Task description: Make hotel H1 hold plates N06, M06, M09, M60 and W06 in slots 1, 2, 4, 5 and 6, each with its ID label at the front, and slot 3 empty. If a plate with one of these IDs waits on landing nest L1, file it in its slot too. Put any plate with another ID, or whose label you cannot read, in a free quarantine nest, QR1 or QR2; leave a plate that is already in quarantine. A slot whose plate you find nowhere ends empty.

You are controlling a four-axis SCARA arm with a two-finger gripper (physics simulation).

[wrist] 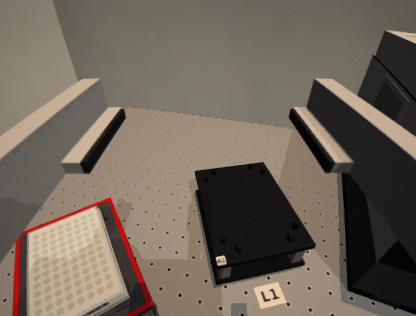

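Landing nest L1 is a black raised platform right of centre in the wrist view, with a small A1 corner mark and no plate on it. Its L1 tag lies in front. A white plate with many round wells sits in a nest with a red rim at the lower left. A dark strip shows on the plate's near edge, too small and cut off to read. My gripper is open, its fingers well apart with nothing between them. I cannot make out hotel H1 in this view.
A dark, open-topped box-like object stands at the lower right, beside L1. A dark housing with a vent grille stands at the upper right. The deck has rows of small holes and ends at a grey wall.
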